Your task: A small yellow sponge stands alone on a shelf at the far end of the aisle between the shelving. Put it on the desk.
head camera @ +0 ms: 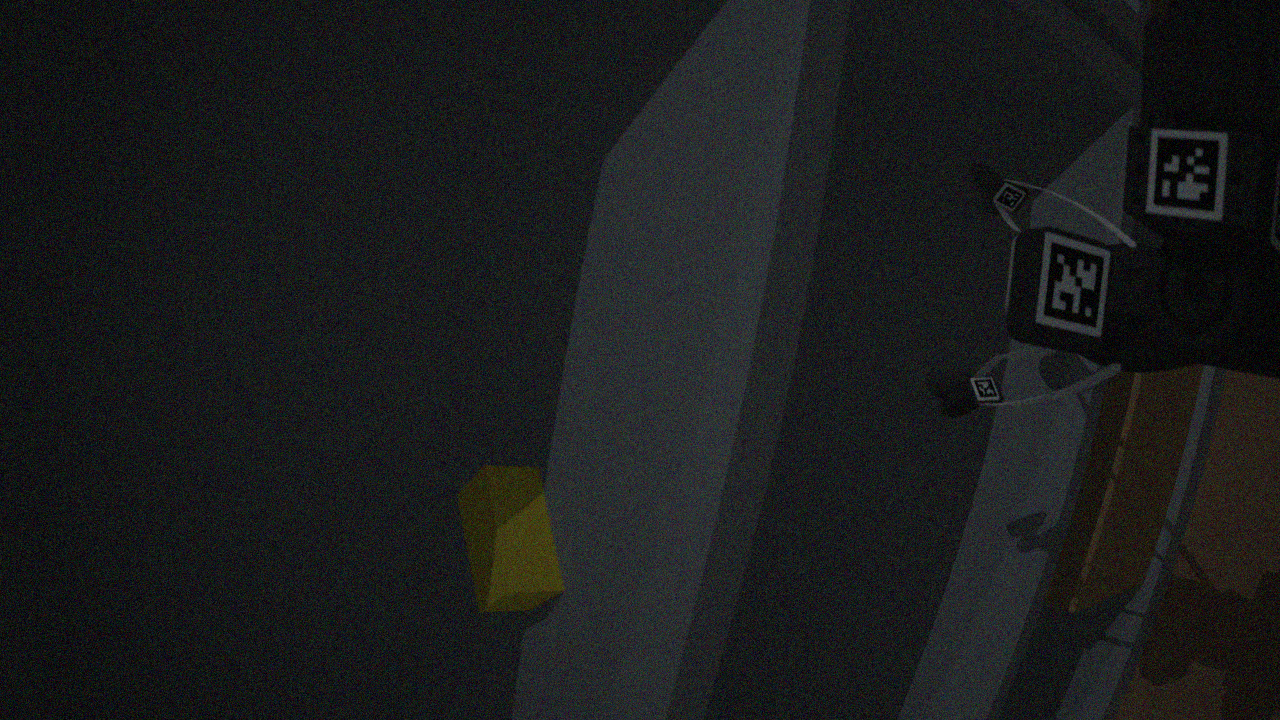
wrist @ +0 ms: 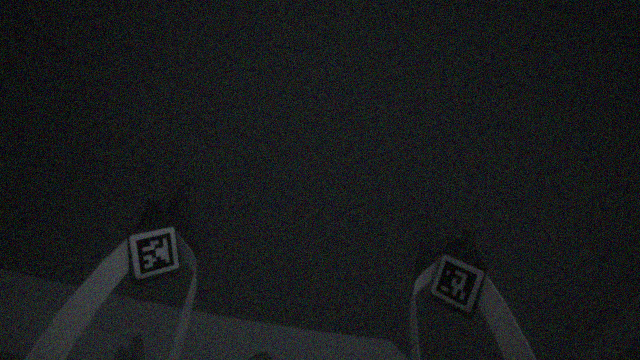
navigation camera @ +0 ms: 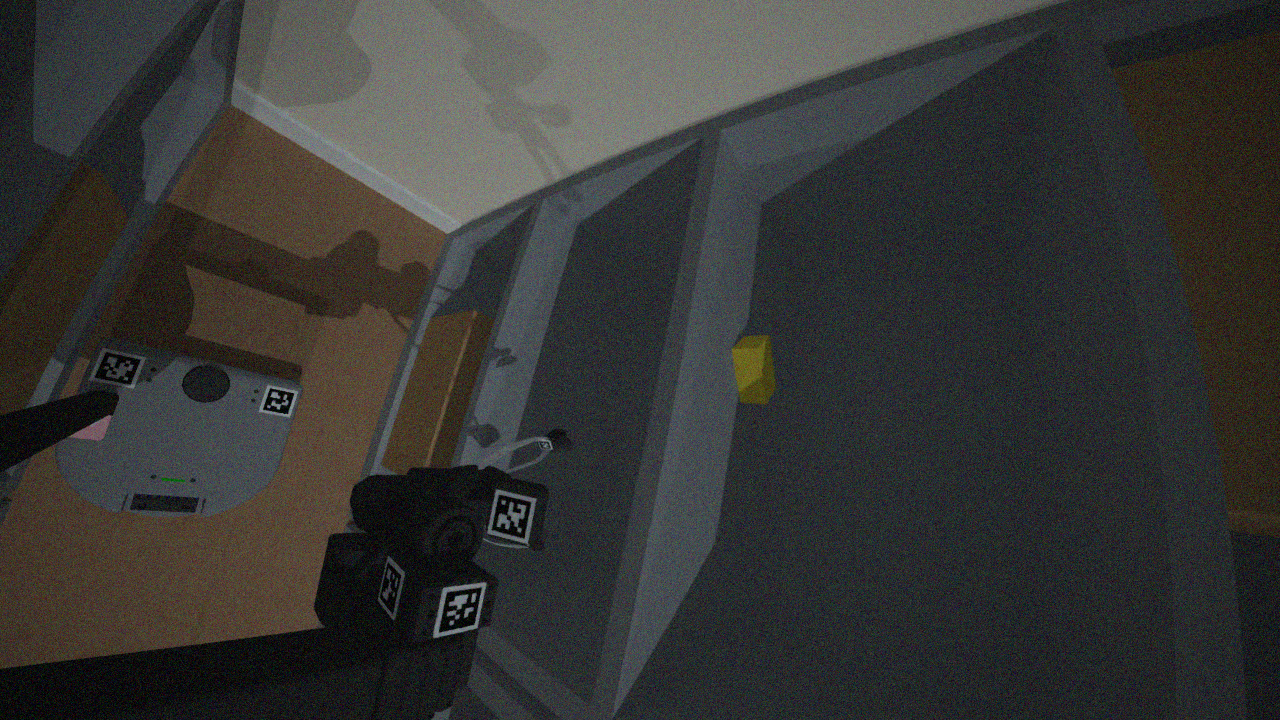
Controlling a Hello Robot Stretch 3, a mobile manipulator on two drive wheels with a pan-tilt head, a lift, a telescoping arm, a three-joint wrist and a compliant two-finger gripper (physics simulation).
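Seen in the pictures: gripper, fingertip midpoint: (head camera: 953,286) (navigation camera: 556,488); robot's base, origin of the base link: (navigation camera: 207,382).
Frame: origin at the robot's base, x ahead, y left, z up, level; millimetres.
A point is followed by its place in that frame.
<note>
A small yellow sponge (head camera: 528,555) {x 224, y -572, z 1014 mm} (navigation camera: 753,368) {x 219, y -576, z 1024 mm} stands on a grey shelf board (head camera: 662,313) {x 35, y -490, z 991 mm} (navigation camera: 684,402) {x 130, y -431, z 991 mm}. The head and navigation pictures are turned sideways. My gripper (head camera: 966,286) {x -17, y -393, z 827 mm} (wrist: 311,221) {x -17, y -393, z 827 mm} is open, its fingers wide apart with nothing between them. It is at the opening of the compartment below the sponge's board, apart from the sponge. In the navigation view one fingertip shows and the other is hidden. In the wrist view the fingers face a dark panel above a lighter shelf board (wrist: 280,335); the sponge does not show there. The desk does not show in any view.
A brown box (head camera: 1132,483) {x 152, y -426, z 280 mm} (navigation camera: 434,394) {x 93, y -424, z 281 mm} is on a lower shelf. Another brown box (navigation camera: 1217,268) {x 269, y -430, z 1482 mm} is on the shelf above the sponge's compartment. A pale wall (navigation camera: 805,53) {x 639, y -384, z 1138 mm} closes the aisle. More shelving stands across the floor (navigation camera: 358,376) {x 100, y -314, z 0 mm}, beyond my base (navigation camera: 179,438) {x -110, y 11, z 160 mm}.
</note>
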